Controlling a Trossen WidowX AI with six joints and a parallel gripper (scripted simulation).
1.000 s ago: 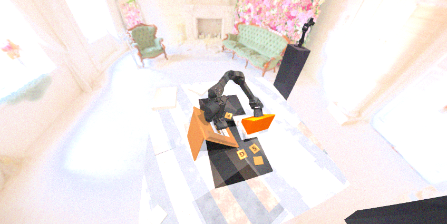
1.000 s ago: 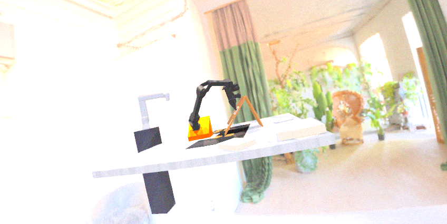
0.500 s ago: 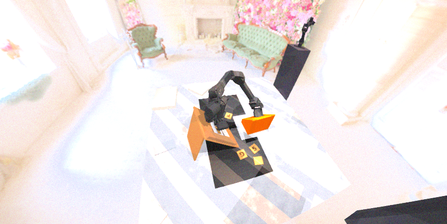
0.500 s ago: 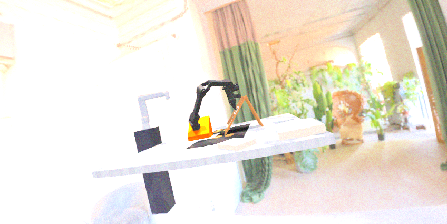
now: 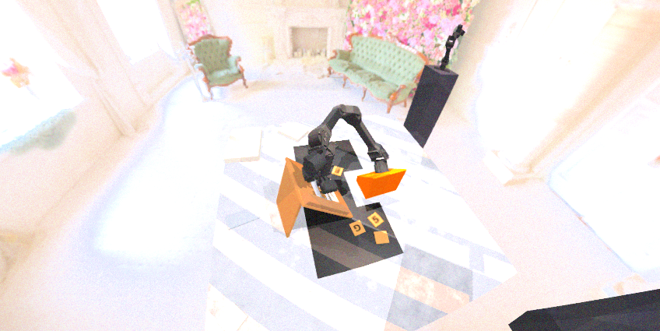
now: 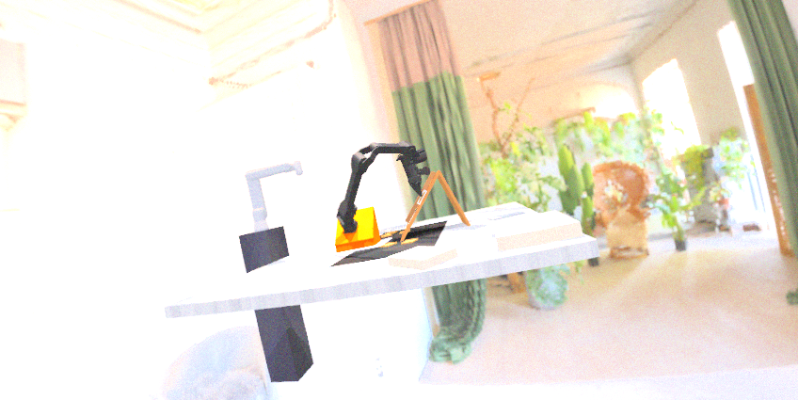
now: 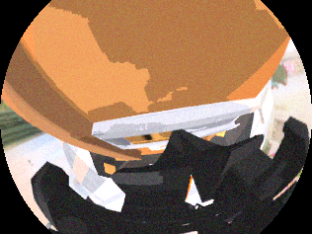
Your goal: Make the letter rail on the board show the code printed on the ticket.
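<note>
My gripper tip is now 15 cm past the tile marked g, 16 cm to the right of it and 17 cm above it. The rest, counted from my gripper tip: black mat: 16 cm behind, 7 cm to the right, 17 cm below; then tile marked 5: 25 cm behind, 14 cm to the left, 17 cm below; then ticket: 6 cm behind, 9 cm below.
</note>
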